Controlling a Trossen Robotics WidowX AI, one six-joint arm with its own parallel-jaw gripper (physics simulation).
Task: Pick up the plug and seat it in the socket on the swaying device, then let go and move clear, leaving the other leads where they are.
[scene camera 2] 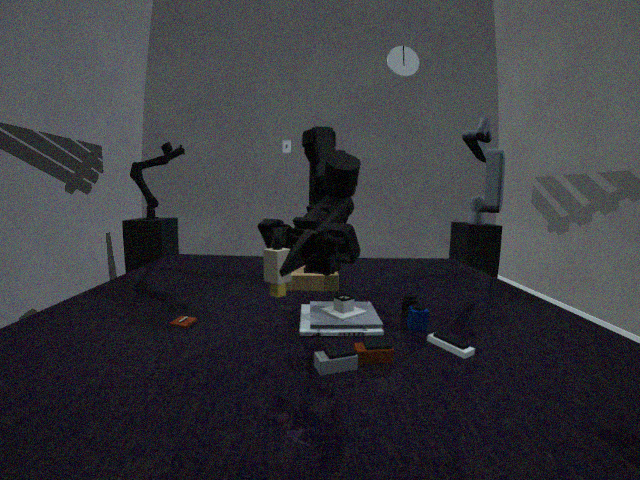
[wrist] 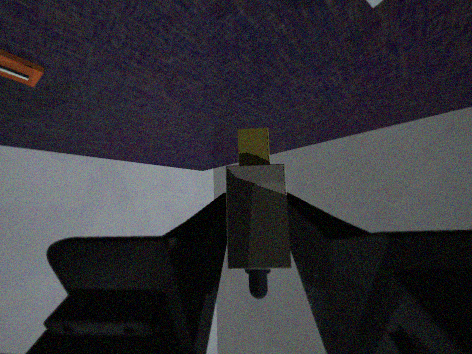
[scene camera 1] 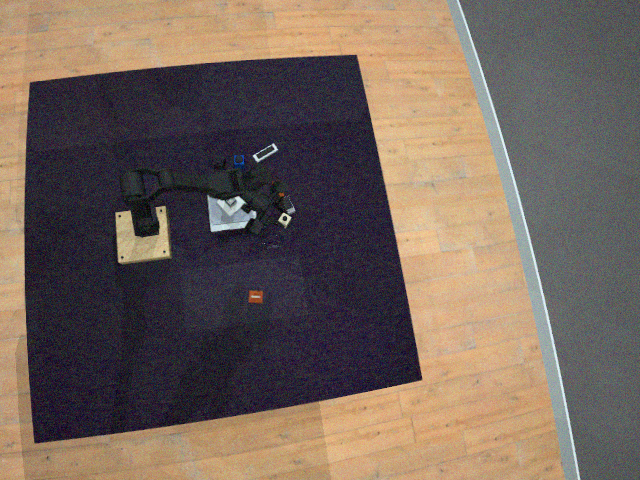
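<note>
The plug, a cream block (scene camera 1: 284,220) (scene camera 2: 275,266) (wrist: 257,215) with a yellow tip, is held in the air with its tip pointing down in the scene camera 2 view. My gripper (scene camera 1: 281,217) (scene camera 2: 277,256) (wrist: 254,198) is shut on it, one finger on each side in the wrist view. The device, a grey-white slab (scene camera 1: 219,225) (scene camera 2: 316,329), carries a raised socket block (scene camera 1: 231,202) (scene camera 2: 343,304) on a pale diamond-shaped plate. The plug shows left of the slab in the scene camera 2 view, and right of it in the scene camera 1 view. The arm hides part of the slab there.
Near the device lie a grey block (scene camera 2: 336,363), an orange block (scene camera 2: 379,354), a blue block (scene camera 1: 238,160) (scene camera 2: 417,319), a black block (scene camera 1: 219,164) and a white bar (scene camera 1: 256,157) (scene camera 2: 450,348). A flat orange piece (scene camera 1: 255,297) (scene camera 2: 184,321) (wrist: 22,70) lies apart.
</note>
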